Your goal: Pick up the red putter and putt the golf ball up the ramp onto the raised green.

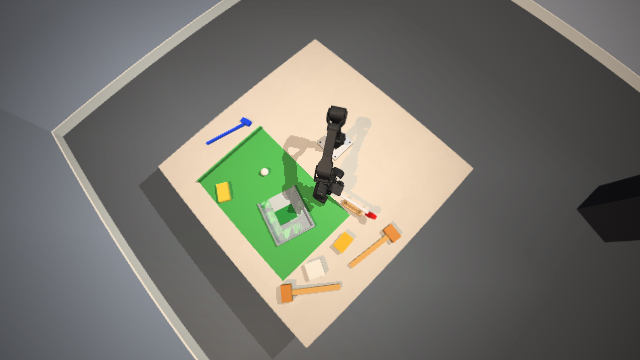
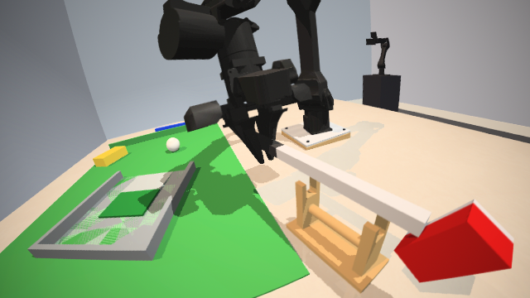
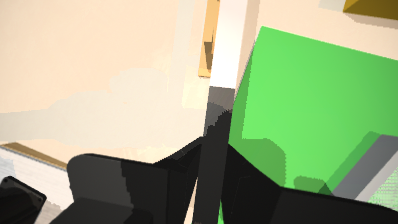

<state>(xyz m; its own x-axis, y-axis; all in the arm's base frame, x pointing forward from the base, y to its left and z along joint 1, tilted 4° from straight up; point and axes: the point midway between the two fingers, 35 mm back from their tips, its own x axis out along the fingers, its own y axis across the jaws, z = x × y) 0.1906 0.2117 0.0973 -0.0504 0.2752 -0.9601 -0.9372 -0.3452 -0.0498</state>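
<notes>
My gripper tip is now 11 cm to the right of the red putter, 4 cm past it and 2 cm below it. Also, from my gripper tip: white golf ball (31 cm to the right, 24 cm ahead, 4 cm below); wooden rack (12 cm to the left, 5 cm behind, 3 cm below); green mat (29 cm ahead, 18 cm to the right, 6 cm below).
</notes>
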